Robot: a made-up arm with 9 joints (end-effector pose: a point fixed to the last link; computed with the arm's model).
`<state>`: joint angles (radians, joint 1 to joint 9).
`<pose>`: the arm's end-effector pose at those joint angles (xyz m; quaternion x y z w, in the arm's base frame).
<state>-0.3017 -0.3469 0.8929 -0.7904 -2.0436 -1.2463 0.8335 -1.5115 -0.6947</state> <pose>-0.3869 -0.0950 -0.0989 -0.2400 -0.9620 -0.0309 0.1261</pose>
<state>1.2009 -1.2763 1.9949 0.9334 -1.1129 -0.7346 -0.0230 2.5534 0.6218</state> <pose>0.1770 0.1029 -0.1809 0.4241 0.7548 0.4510 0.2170</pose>
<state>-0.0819 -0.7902 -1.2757 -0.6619 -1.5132 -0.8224 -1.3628 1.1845 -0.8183</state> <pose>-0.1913 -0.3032 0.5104 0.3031 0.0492 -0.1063 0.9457</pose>
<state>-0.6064 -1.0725 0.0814 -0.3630 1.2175 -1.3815 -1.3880 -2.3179 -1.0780</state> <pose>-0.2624 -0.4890 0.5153 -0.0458 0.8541 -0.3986 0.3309</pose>
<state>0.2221 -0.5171 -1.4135 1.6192 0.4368 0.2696 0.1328 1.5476 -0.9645</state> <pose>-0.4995 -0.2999 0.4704 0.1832 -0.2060 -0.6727 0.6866</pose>
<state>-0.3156 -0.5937 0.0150 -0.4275 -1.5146 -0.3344 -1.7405 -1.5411 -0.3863</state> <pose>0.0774 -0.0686 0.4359 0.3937 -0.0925 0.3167 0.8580</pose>
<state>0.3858 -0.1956 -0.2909 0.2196 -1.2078 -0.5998 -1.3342 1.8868 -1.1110</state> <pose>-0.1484 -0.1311 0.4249 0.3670 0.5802 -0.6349 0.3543</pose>
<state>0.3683 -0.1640 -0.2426 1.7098 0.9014 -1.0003 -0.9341 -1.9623 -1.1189</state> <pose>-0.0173 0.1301 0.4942 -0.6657 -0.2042 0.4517 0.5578</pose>
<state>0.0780 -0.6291 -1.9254 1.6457 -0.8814 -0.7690 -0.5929 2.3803 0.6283</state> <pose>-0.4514 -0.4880 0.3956 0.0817 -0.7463 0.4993 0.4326</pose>
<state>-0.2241 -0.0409 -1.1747 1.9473 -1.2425 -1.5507 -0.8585 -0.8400 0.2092</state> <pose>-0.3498 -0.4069 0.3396 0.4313 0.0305 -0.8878 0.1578</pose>
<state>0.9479 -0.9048 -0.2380 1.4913 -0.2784 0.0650 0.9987 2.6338 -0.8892</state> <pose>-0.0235 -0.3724 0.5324 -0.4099 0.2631 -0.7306 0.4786</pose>
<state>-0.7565 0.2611 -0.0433 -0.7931 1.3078 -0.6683 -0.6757 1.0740 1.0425</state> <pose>-0.1224 -0.1595 0.3520 0.6122 0.0825 -0.2522 0.7449</pose>
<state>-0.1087 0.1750 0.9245 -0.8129 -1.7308 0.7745 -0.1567 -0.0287 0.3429</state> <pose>0.1366 0.1460 -0.0781 0.3614 0.8987 -0.0018 0.2485</pose>
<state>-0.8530 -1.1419 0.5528 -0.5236 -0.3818 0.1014 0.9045 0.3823 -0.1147</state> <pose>-0.1746 -0.0071 0.3204 -0.6294 0.3063 0.6002 0.3871</pose>
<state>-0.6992 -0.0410 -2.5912 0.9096 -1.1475 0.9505 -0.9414 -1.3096 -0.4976</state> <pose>-0.4901 -0.3299 0.4534 -0.1649 0.4100 -0.8572 0.2643</pose>
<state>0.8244 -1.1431 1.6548 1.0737 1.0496 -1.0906 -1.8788 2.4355 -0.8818</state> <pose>-0.2143 -0.3354 -0.0819 0.2820 0.3991 -0.4468 0.7493</pose>
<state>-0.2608 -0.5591 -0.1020 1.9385 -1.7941 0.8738 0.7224 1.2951 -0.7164</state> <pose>-0.2254 -0.5940 0.4928 0.0496 0.5020 -0.6172 0.6038</pose>
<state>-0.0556 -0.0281 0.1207 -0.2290 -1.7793 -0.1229 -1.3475 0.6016 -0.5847</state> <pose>-0.0137 -0.1591 0.1910 0.2945 0.5250 -0.6147 0.5097</pose>
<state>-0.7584 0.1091 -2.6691 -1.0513 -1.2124 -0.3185 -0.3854 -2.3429 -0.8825</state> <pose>-0.4813 -0.0627 -0.1234 0.5804 -0.3403 -0.5976 0.4362</pose>
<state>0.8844 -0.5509 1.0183 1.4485 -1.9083 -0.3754 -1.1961 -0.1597 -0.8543</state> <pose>-0.1989 -0.3637 0.0828 -0.0553 0.5234 -0.6989 0.4842</pose>
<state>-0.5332 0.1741 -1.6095 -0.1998 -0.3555 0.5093 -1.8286 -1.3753 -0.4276</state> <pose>-0.4060 0.0327 0.4259 0.2172 -0.2731 0.9365 0.0342</pose>
